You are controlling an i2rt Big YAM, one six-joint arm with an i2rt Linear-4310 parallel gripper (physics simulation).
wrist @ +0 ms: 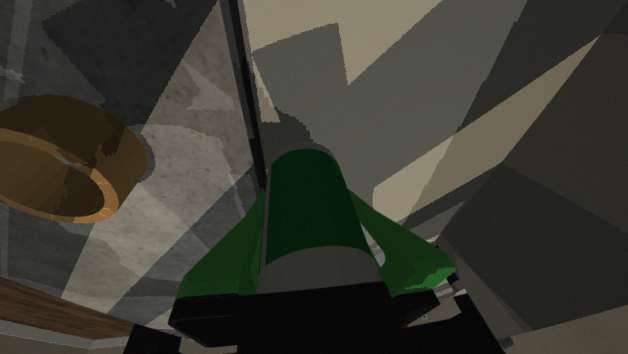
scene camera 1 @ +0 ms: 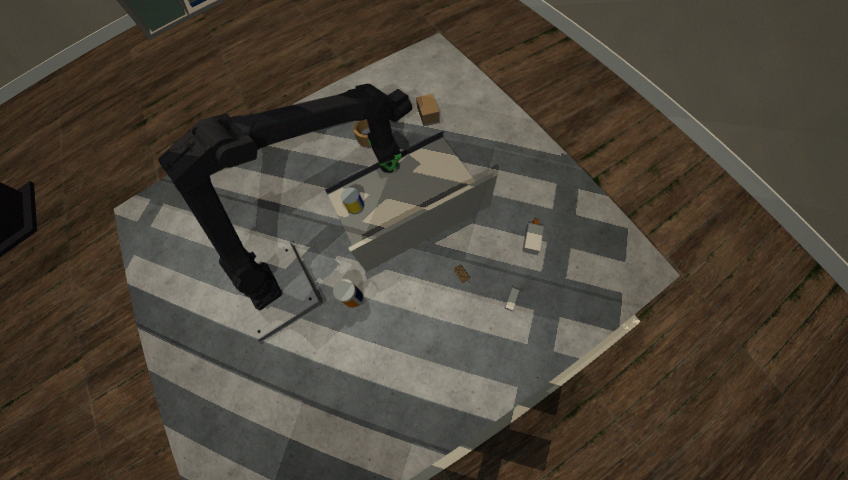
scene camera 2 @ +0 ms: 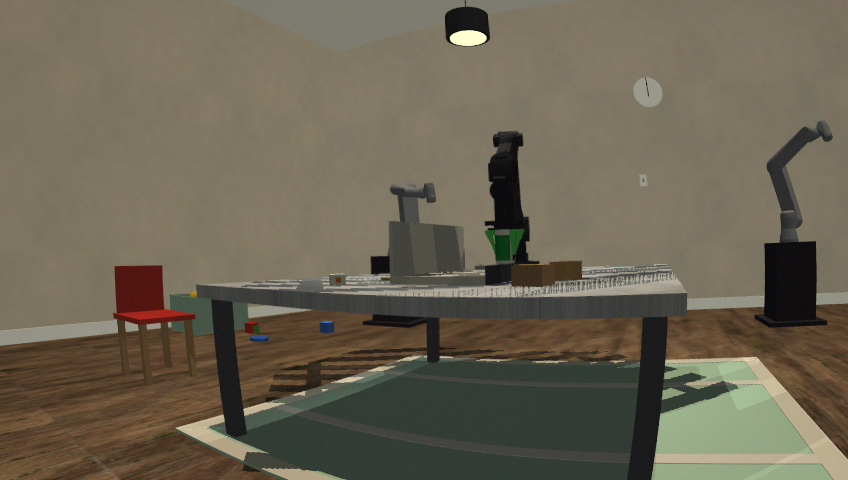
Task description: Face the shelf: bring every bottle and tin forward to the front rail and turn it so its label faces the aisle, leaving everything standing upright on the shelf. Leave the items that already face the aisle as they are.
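Places are measured from the arm's base along level axes (x back, y right, z up), in centimetres.
Where they show: gripper, fingertip midpoint: (wrist: 306, 196) (scene camera 1: 387, 162) (scene camera 2: 505, 254); arm's base, link origin: (scene camera 1: 262, 286).
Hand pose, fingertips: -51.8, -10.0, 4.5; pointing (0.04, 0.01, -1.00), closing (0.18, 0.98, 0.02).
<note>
Things, the pixels of their centre, and the offset from my fingertips, as dx, dy, dz. "spot": a spot on its surface instead. Level surfaces: height alone.
- green tin, body centre: (wrist: 310, 222) (scene camera 2: 504, 246) -0.3, +0.0, +2.5
- shelf board, surface height: dz -5.0
- dark front rail, surface spot: (wrist: 247, 90) spot: -6.8, -2.5, -3.3
- tall back panel, surface spot: (scene camera 1: 425, 223) spot: +3.4, +25.7, +3.9
- wooden ring, body centre: (wrist: 67, 163) (scene camera 2: 565, 270) (scene camera 1: 368, 131) -2.9, -19.0, -4.9
- brown box, body centre: (scene camera 2: 533, 274) (scene camera 1: 427, 109) -24.9, -14.3, -4.9
- white box, body centre: (scene camera 2: 337, 279) (scene camera 1: 533, 235) -22.2, +43.7, -6.0
- brown piece, body centre: (scene camera 1: 461, 273) +1.8, +40.2, -7.0
- small white block, body centre: (scene camera 1: 512, 299) -5.1, +54.4, -6.8
My gripper (scene camera 1: 390, 162) (scene camera 2: 504, 245) (wrist: 306, 196) is shut on a green tin (scene camera 2: 502, 246) (wrist: 312, 200). It holds the tin upright over the shelf board (scene camera 1: 431, 172) (wrist: 400, 100), close behind the dark front rail (scene camera 1: 423, 144) (scene camera 2: 497, 274) (wrist: 247, 90). The tin's lower end shows just above the rail in scene camera 2, so it looks slightly raised. Its green side faces the wrist camera; a grey strip runs down its left edge. A yellow and blue tin (scene camera 1: 352, 201) stands upright near the board's left end. A white-topped orange and blue tin (scene camera 1: 349, 293) stands off the shelf, near the arm's base.
The tall back panel (scene camera 1: 425, 223) (scene camera 2: 425, 249) closes the board's rear. A wooden ring (scene camera 1: 358, 135) (wrist: 120, 150) and a brown box (scene camera 1: 428, 110) (scene camera 2: 531, 275) are outside the front rail. Behind the panel are a white box (scene camera 1: 533, 239), a brown piece (scene camera 1: 461, 273) and a small white block (scene camera 1: 512, 298).
</note>
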